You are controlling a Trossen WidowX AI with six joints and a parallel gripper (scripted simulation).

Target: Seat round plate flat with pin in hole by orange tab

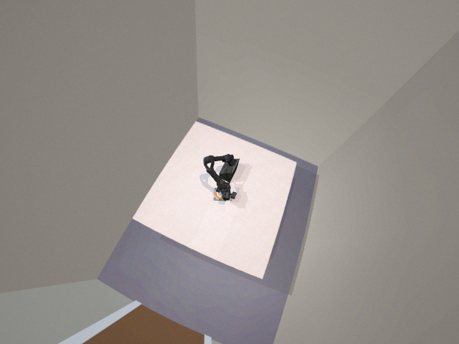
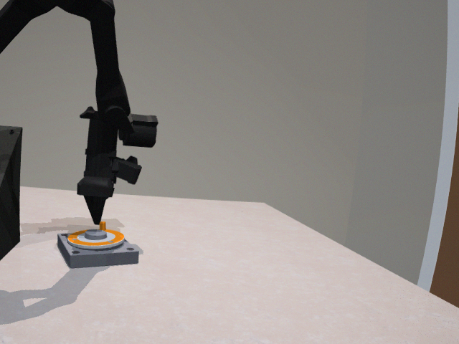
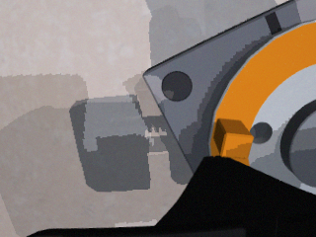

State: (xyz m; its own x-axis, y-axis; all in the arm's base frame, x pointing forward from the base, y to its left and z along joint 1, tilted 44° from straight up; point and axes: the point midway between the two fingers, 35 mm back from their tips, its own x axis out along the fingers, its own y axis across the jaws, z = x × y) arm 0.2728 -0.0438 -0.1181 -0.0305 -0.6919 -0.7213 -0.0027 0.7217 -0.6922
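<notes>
My gripper tip is now 50 mm to the left of the square base and 20 mm above it.
</notes>
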